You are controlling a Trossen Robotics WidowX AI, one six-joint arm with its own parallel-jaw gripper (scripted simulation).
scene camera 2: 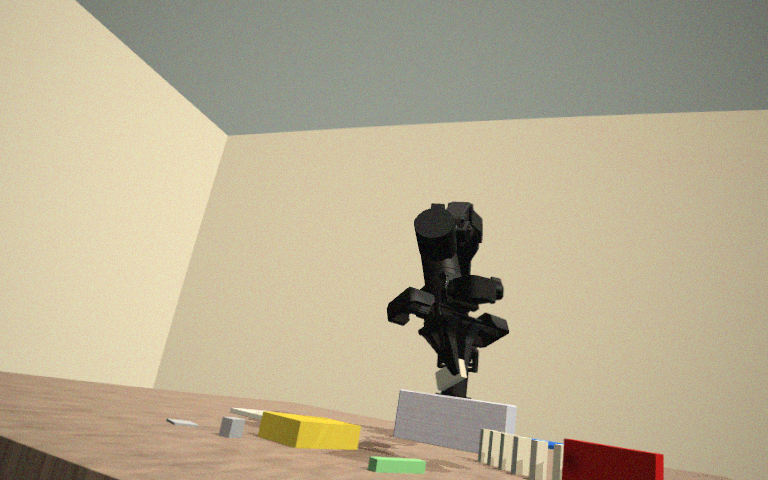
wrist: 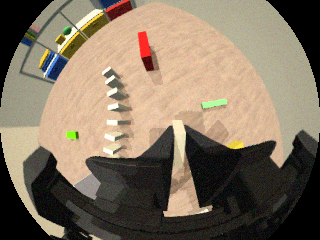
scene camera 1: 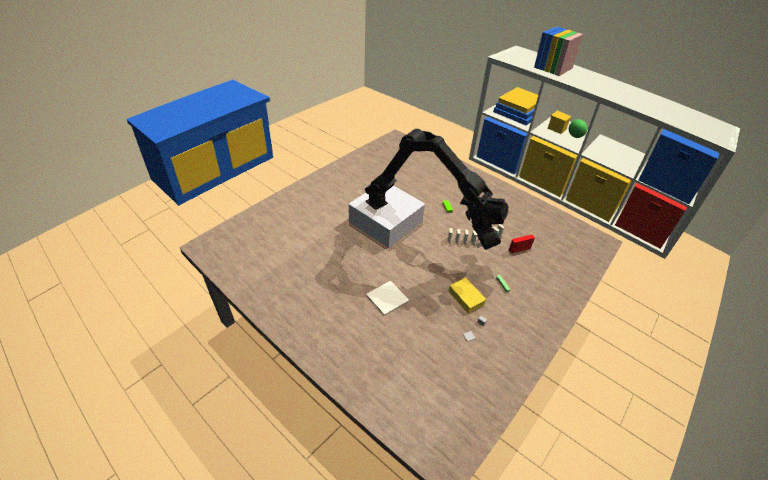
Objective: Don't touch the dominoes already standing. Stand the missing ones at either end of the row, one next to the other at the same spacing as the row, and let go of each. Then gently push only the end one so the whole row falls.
Note:
My gripper [scene camera 2: 459, 375] carries a cream domino. I also see a yellow block [scene camera 2: 304, 432] and a white tile [scene camera 1: 387, 298].
The yellow block is seen too in scene camera 1 [scene camera 1: 463, 291]. My gripper is seen too in the wrist view [wrist: 177, 129] and in scene camera 1 [scene camera 1: 487, 241].

